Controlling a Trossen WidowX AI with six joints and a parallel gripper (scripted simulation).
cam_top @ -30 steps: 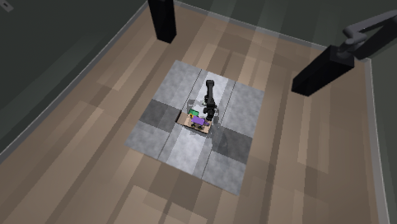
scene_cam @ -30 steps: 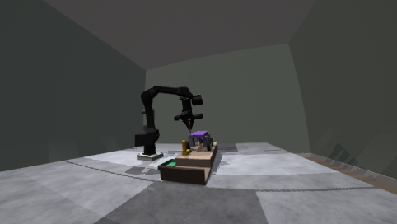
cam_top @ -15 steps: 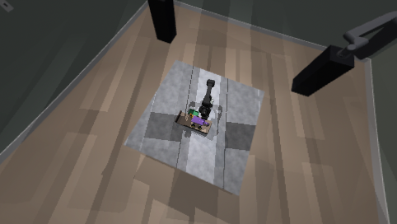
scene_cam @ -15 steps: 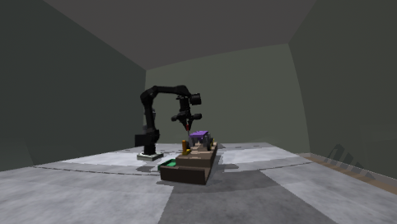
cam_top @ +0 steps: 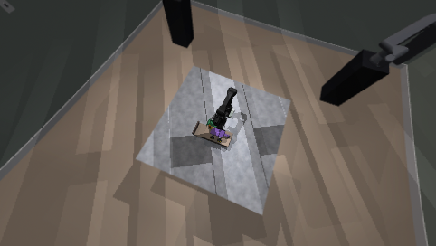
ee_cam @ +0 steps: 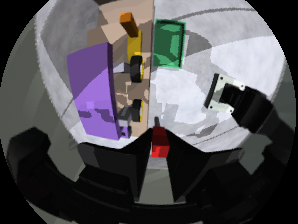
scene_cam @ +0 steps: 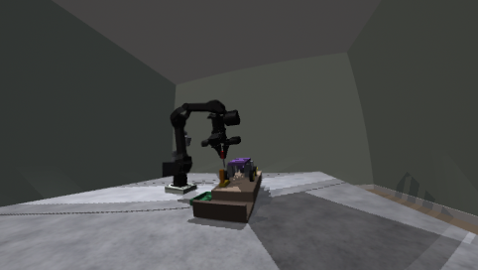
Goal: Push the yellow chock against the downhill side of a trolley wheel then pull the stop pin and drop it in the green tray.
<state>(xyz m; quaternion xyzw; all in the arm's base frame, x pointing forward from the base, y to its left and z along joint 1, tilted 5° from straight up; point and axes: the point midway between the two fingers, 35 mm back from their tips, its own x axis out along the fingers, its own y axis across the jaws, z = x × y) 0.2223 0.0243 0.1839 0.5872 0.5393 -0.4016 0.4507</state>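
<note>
The green tray lies 170 mm below my gripper tip, 130 mm to the right of it and 20 mm behind it. The rest, counted from my gripper tip: red-headed stop pin: right at my gripper tip; then yellow chock: 110 mm to the right, 80 mm below, 50 mm ahead; then purple trolley: 90 mm ahead, 50 mm below, 30 mm to the right.
</note>
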